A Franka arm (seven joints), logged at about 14 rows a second.
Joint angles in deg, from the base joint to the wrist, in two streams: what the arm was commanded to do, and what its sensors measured. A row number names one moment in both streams.
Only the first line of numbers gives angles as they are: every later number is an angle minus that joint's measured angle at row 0.
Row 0, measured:
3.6, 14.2, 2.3, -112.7, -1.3, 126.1, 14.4
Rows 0 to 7, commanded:
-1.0, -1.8, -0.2, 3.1, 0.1, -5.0, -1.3
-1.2, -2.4, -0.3, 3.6, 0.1, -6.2, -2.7
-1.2, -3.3, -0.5, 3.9, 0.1, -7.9, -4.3
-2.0, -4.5, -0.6, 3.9, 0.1, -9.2, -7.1
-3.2, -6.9, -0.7, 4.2, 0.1, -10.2, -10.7
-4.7, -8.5, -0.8, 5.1, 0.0, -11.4, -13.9
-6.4, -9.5, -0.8, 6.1, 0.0, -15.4, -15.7
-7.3, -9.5, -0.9, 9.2, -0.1, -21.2, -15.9
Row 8, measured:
-4.6, -7.5, -1.5, 6.1, -0.1, -13.6, -13.2
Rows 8 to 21, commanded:
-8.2, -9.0, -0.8, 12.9, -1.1, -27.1, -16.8
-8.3, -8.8, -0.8, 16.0, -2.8, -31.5, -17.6
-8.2, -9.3, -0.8, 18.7, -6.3, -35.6, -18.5
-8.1, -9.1, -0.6, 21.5, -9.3, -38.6, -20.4
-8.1, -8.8, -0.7, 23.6, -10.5, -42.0, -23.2
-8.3, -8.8, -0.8, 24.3, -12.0, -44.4, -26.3
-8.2, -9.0, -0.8, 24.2, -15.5, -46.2, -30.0
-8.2, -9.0, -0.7, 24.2, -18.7, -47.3, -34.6
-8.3, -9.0, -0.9, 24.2, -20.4, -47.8, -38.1
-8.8, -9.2, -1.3, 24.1, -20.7, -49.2, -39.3
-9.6, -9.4, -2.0, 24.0, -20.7, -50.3, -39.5
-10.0, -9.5, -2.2, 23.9, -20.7, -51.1, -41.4
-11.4, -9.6, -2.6, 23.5, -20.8, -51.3, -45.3
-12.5, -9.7, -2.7, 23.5, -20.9, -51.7, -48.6
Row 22, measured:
-10.2, -9.7, -3.0, 22.6, -20.2, -49.7, -42.8
